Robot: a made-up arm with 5 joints.
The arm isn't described. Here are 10 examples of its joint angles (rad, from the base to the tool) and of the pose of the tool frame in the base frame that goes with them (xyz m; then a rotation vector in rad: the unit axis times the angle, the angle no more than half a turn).
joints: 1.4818 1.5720 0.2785 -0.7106 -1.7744
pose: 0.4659 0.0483 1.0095 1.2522 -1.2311 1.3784
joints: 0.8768 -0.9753 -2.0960 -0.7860 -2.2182
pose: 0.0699 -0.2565 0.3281 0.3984 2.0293 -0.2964
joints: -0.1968 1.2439 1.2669 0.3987 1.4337
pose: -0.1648 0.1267 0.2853 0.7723 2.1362 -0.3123
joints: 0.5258 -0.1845 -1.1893 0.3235 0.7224
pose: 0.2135 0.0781 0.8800 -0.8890 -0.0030 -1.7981
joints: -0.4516 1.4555 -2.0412 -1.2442 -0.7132
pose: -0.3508 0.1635 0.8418 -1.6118 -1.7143 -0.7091
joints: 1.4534 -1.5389 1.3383 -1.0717 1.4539
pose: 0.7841 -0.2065 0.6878 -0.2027 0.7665 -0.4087
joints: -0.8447 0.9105 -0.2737 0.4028 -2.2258
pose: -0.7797 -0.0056 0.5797 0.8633 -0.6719 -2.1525
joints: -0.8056 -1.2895 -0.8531 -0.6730 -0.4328
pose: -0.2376 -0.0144 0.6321 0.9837 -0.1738 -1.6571
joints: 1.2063 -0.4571 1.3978 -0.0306 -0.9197
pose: 0.0920 0.2015 0.5124 -2.1900 -0.7099 1.7905
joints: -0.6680 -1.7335 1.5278 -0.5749 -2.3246
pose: -0.5352 0.0448 0.4825 1.2928 1.4100 -1.3759
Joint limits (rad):
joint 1: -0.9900..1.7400
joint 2: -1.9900..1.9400
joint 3: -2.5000..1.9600
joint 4: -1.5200..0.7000
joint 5: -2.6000..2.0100
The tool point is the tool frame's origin. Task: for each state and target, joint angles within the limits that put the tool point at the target. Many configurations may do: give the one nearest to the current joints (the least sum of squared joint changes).
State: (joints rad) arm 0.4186 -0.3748 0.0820 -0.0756 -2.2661
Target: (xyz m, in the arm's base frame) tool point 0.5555 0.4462 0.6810
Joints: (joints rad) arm 1.1684 0.2789 0.4815 -0.5738 -2.6000
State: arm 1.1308 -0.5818 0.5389 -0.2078 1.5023
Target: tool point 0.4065 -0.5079 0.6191
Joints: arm 1.4620 -0.6291 0.4549 -0.2468 1.5007
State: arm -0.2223 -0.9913 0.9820 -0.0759 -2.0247
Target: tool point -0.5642 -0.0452 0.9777
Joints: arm -0.9093 -0.5716 1.6412 -0.0316 -2.5555
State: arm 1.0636 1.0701 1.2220 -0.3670 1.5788
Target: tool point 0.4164 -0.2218 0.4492
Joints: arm 1.1716 0.5094 1.3546 0.2768 1.8040
